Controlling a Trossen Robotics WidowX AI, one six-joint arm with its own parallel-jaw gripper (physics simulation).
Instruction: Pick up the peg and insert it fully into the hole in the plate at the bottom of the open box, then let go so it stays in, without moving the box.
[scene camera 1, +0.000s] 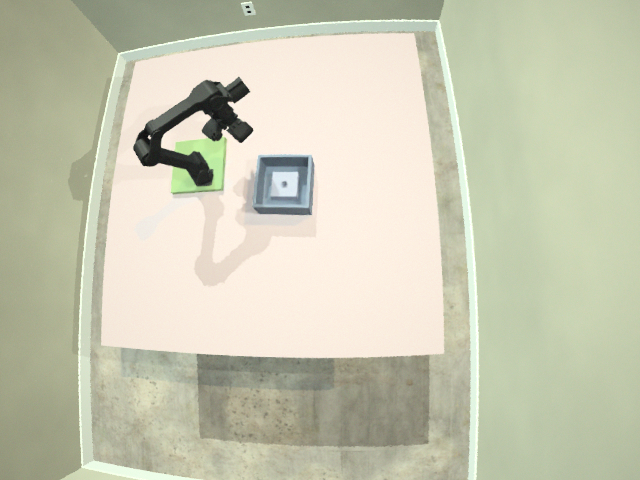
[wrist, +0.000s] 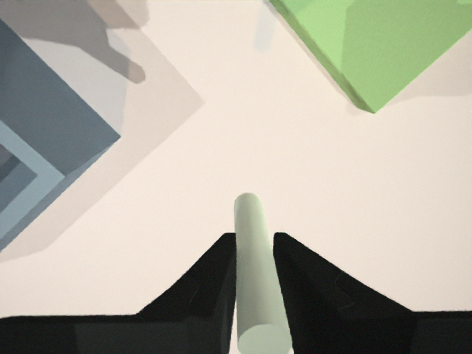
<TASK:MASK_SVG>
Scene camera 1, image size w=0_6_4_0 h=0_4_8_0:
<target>my gripper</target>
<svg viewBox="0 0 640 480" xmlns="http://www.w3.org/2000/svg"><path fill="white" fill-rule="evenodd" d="M208 113L211 119L202 128L202 133L214 142L219 141L223 136L222 129L226 130L239 143L243 143L253 133L253 128L247 122L237 118L238 115L230 105L228 113L223 117L215 117L211 111Z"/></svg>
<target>blue-grey box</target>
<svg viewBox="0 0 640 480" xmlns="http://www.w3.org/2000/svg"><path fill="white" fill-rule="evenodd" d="M258 155L252 207L259 214L312 215L315 170L312 154ZM273 172L299 173L299 201L272 199Z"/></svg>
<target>light grey plate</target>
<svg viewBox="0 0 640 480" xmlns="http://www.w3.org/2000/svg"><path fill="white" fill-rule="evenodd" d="M273 172L272 199L299 201L299 173Z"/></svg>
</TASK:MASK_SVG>
